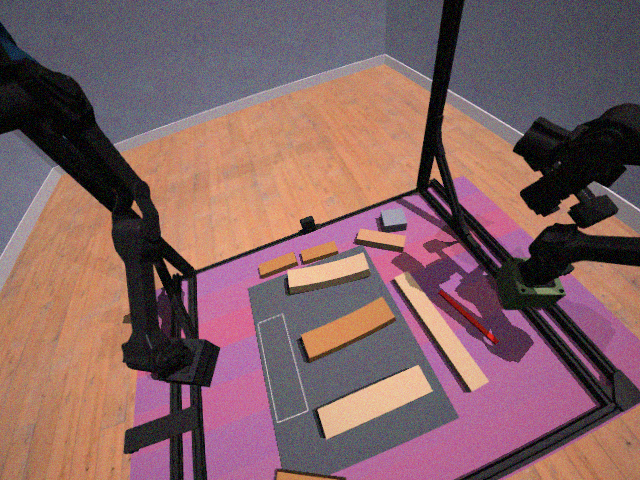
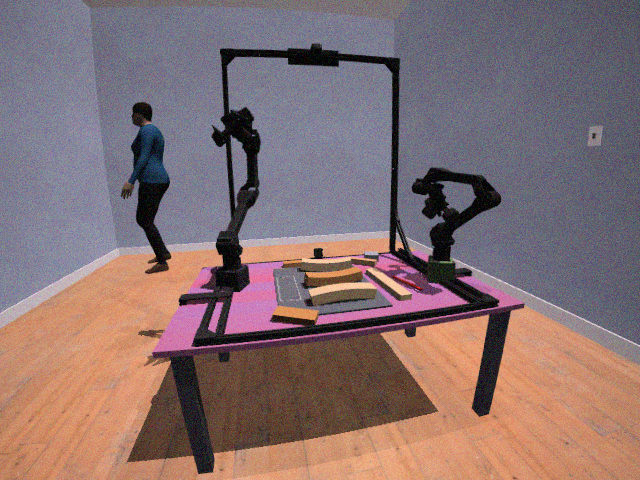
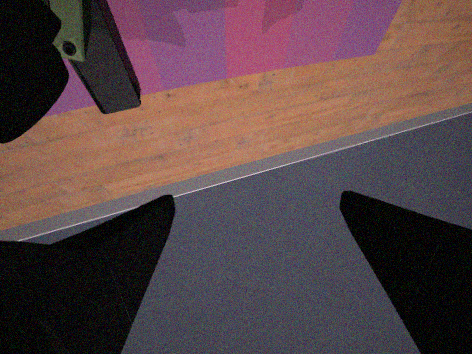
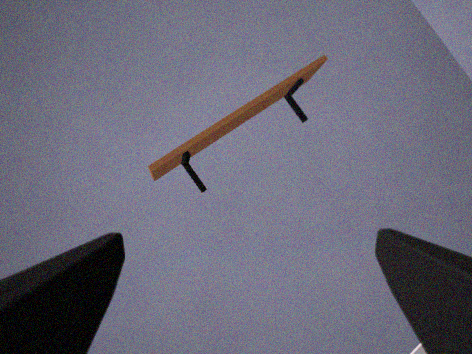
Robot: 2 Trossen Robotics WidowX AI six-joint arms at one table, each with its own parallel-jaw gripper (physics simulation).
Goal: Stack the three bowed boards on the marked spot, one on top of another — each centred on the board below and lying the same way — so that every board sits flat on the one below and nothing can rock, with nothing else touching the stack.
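Places are measured from the left arm's base along level axes (x ahead, y left, z up), in centimetres.
Pixels of known places: left gripper, fingertip midpoint: [image 2: 445,220] [image 3: 257,201]; right gripper, fingertip midpoint: [image 2: 221,118] [image 4: 250,243]; left arm's base, link origin: [image 1: 535,275] [image 2: 441,259]; right arm's base, link origin: [image 1: 181,358] [image 2: 232,268].
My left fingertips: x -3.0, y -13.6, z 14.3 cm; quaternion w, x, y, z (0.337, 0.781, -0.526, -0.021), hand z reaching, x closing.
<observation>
Ahead of a thing's pixels: the offset from my left fingertips to its top centre. "*": to the spot under its first point. Level surfaces: height alone.
Three bowed boards lie apart across the grey mat {dz -23.0 cm} [image 1: 356,360]: a pale far board {dx +54.0, dy +10.7, dz -17.8 cm} [image 1: 329,271] [image 2: 326,265], an orange middle board {dx +47.3, dy +26.4, dz -18.1 cm} [image 1: 348,329] [image 2: 333,277] and a pale near board {dx +40.7, dy +42.0, dz -17.9 cm} [image 1: 374,401] [image 2: 342,292]. The far and middle tops dip at mid-length; the near one humps upward. The marked spot, a thin white outline {* dx +60.6, dy +35.2, dz -22.9 cm} [image 1: 295,362], lies to their left and holds no board. My left gripper [image 1: 567,206] [image 2: 439,212] [image 3: 257,201] is open and empty, raised beside its base. My right gripper [image 2: 215,132] [image 4: 250,243] is open and empty, high above the table.
A long pale plank {dx +25.9, dy +23.7, dz -21.4 cm} [image 1: 439,330] [image 2: 387,283] and red stick {dx +17.6, dy +20.7, dz -23.0 cm} [image 1: 467,316] lie right of the mat. Behind it are small orange blocks {dx +71.1, dy +6.9, dz -21.2 cm} [image 1: 278,264] {dx +58.3, dy +1.9, dz -21.5 cm} [image 1: 319,252], a pale block {dx +38.9, dy -2.8, dz -20.7 cm} [image 1: 381,239] and a grey block {dx +34.7, dy -10.5, dz -20.0 cm} [image 1: 393,219]. Another orange block {dx +53.2, dy +59.2, dz -20.4 cm} [image 2: 295,314] lies near the front.
</observation>
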